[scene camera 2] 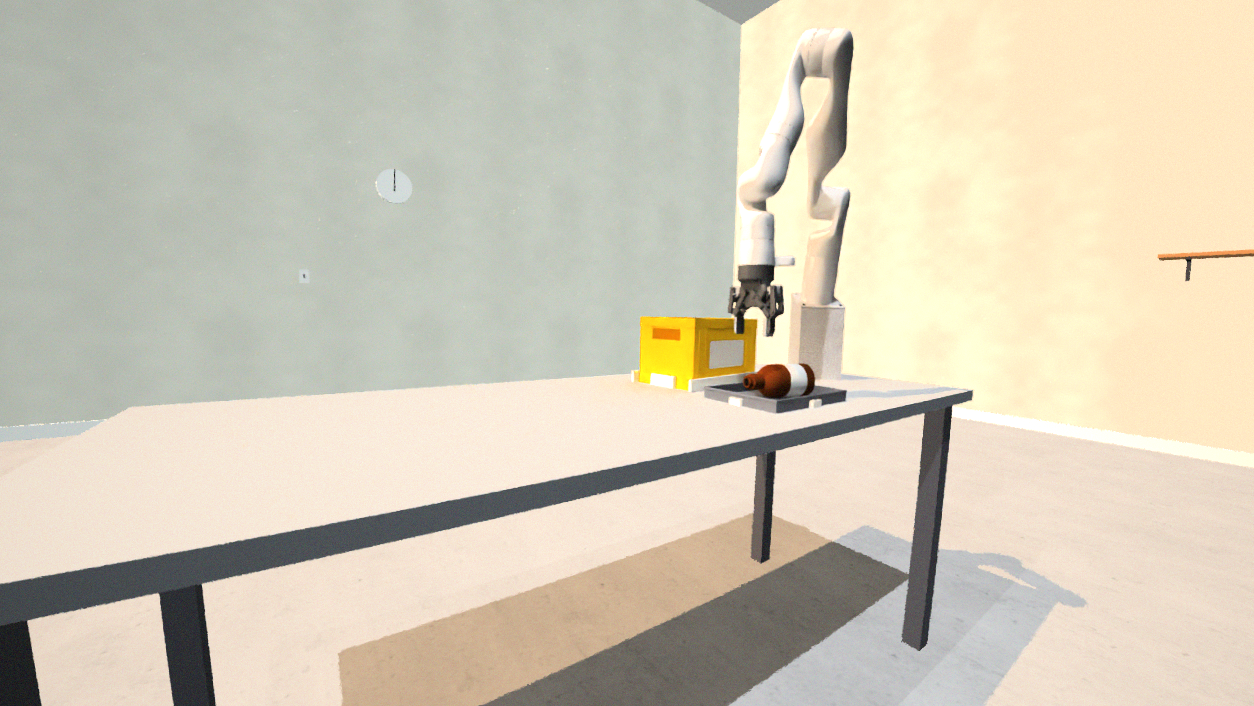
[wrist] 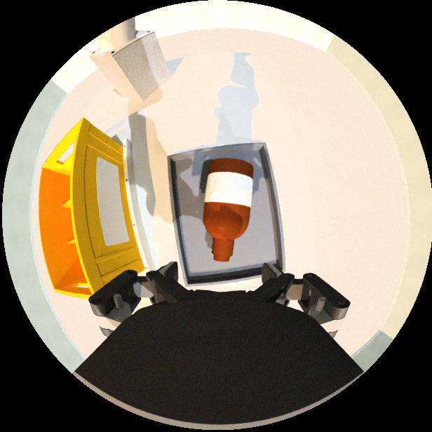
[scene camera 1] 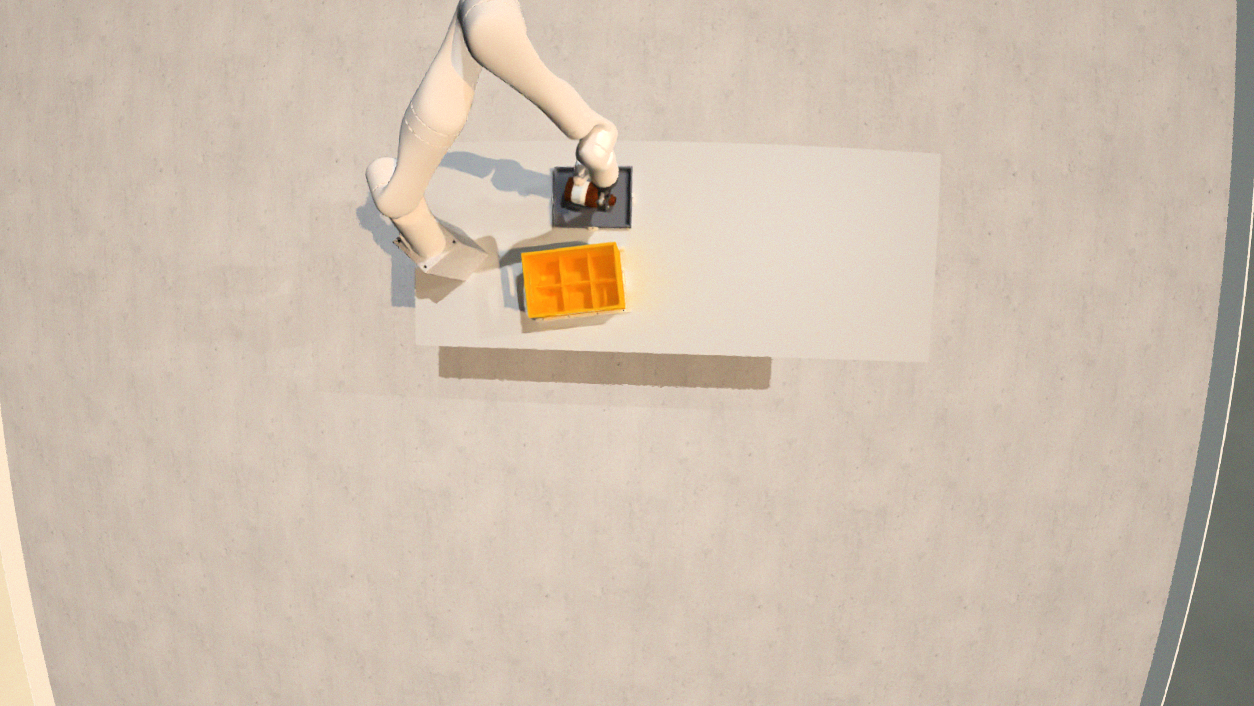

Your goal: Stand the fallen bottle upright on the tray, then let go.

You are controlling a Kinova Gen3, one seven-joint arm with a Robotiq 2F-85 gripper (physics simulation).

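Frame: origin at the arm's base, x ahead, y left, z up, level; centimetres.
Where they show: gripper, fingertip midpoint: (scene camera 2: 753,335) (scene camera 1: 608,191); arm's base, link origin: (scene camera 2: 816,300) (scene camera 1: 428,242).
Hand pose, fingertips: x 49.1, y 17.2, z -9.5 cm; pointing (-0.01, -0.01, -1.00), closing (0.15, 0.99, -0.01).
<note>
Each offset is from my fingertips to the top centre of the thing. Level surfaces: height alone.
A brown bottle {dx -6.2, dy +1.7, dz -6.3 cm} (scene camera 1: 580,193) (scene camera 2: 780,381) (wrist: 227,217) with a white label lies on its side in the dark grey tray {dx -6.2, dy +1.8, dz -11.7 cm} (scene camera 1: 623,217) (scene camera 2: 776,406) (wrist: 278,220). In scene camera 2 its neck points left; in the wrist view its neck points down toward the gripper. My gripper (scene camera 2: 754,331) (wrist: 219,272) is open and empty, pointing down, a little above the bottle. In the wrist view the bottle's neck end lies between the two fingers as seen from above, with the fingers apart from it. In scene camera 1 the arm hides part of the bottle and the tray.
A yellow crate {dx -9.5, dy -26.4, dz +3.3 cm} (scene camera 1: 573,313) (scene camera 2: 668,355) (wrist: 84,210) with several compartments stands beside the tray, on the left in the wrist view. Both are on a long table {dz -14.2 cm} (scene camera 1: 781,254) (scene camera 2: 394,464). The arm's base (scene camera 2: 817,337) (wrist: 141,67) stands at the table's end.
</note>
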